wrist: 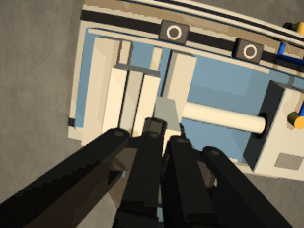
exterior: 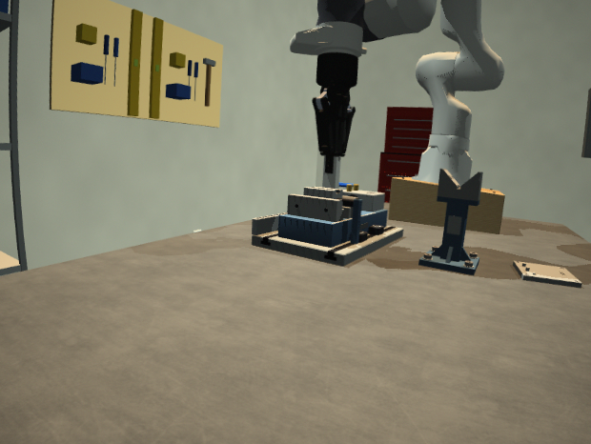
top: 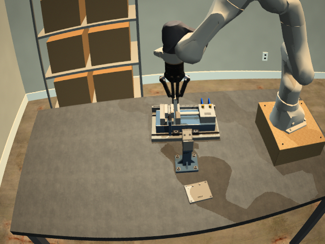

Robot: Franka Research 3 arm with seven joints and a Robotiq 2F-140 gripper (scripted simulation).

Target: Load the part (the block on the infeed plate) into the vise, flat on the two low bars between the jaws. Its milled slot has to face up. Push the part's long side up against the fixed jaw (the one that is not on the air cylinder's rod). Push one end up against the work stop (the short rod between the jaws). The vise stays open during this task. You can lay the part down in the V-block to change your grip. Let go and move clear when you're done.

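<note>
Right now my hand is 30 mm short of the part and 40 mm above it. From my hand the other things lie so: fixed jaw: 60 mm ahead, 10 mm to the right, 60 mm below; then moving jaw: 10 mm behind, 60 mm below; then work stop rod: 30 mm ahead, 40 mm to the left, 50 mm below.
</note>
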